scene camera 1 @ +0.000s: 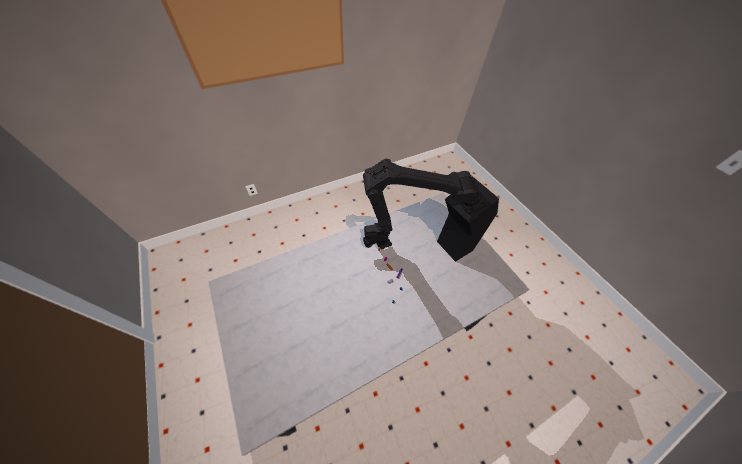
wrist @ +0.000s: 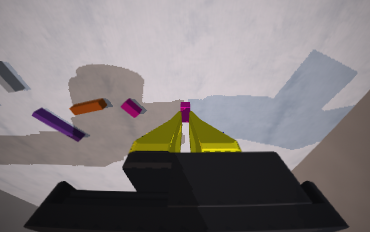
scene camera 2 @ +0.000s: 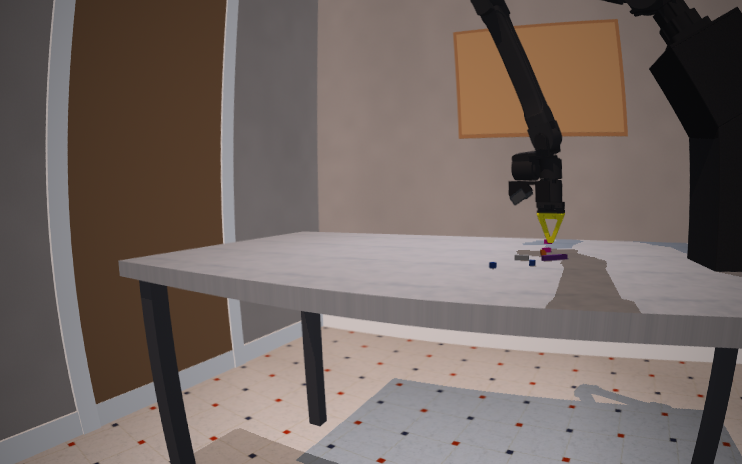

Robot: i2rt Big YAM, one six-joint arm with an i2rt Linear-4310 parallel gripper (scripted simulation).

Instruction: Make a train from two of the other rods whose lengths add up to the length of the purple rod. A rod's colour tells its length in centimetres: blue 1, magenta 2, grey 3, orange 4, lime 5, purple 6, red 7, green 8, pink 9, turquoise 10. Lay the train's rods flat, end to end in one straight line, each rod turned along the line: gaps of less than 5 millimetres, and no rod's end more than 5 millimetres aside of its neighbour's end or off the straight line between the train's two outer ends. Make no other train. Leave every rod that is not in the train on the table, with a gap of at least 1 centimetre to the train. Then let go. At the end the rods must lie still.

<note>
In view: my gripper [scene camera 2: 550, 242].
My gripper is seen too in the wrist view [wrist: 185, 115].
</note>
